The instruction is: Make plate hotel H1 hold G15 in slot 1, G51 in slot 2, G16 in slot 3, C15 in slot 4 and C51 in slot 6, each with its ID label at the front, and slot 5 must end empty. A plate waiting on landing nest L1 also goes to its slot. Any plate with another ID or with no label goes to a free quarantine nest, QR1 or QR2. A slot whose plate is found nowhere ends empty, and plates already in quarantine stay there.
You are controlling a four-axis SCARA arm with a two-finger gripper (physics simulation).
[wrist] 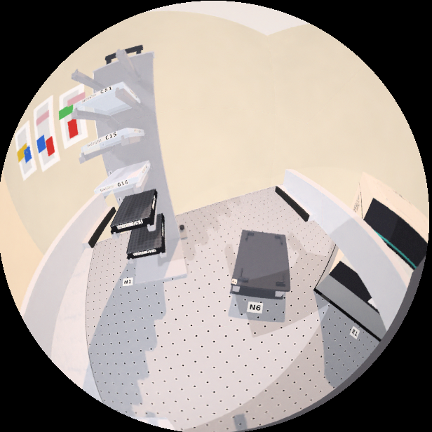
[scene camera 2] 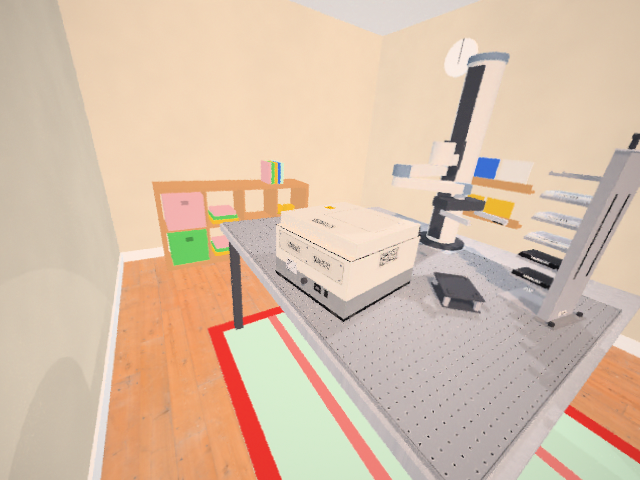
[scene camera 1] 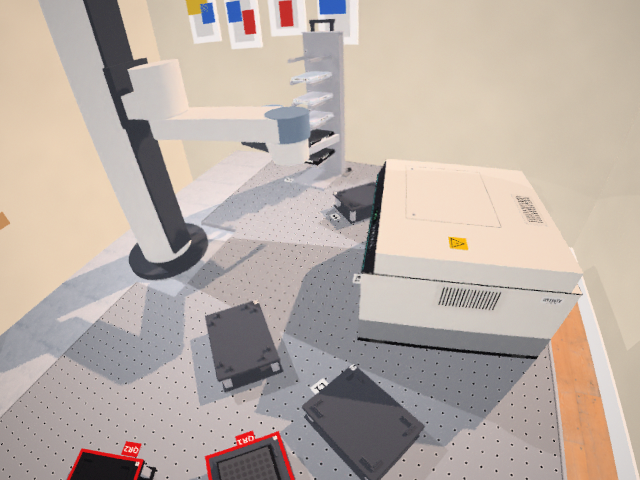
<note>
The pictures show: the gripper and a white instrument.
The gripper also shows in the wrist view.
</note>
